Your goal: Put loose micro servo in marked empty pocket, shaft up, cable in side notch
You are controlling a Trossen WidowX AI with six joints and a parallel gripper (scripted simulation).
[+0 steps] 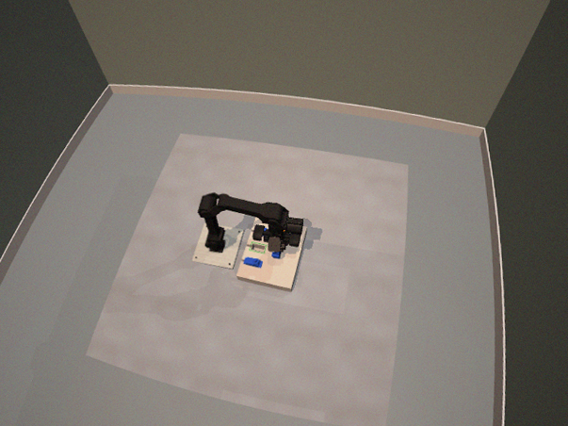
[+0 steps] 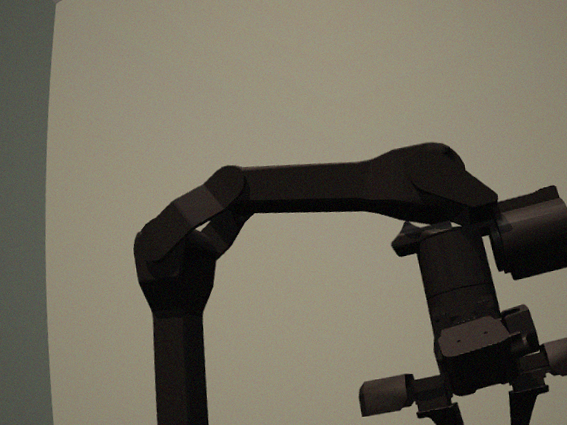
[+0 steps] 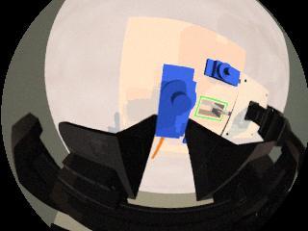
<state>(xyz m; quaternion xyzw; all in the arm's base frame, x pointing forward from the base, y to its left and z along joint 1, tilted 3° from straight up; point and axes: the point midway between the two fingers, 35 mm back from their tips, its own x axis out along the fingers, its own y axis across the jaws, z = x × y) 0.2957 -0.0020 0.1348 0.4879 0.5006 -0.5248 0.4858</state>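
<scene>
My gripper tip is now 1 cm short of the tan deck and 10 cm above it.
</scene>
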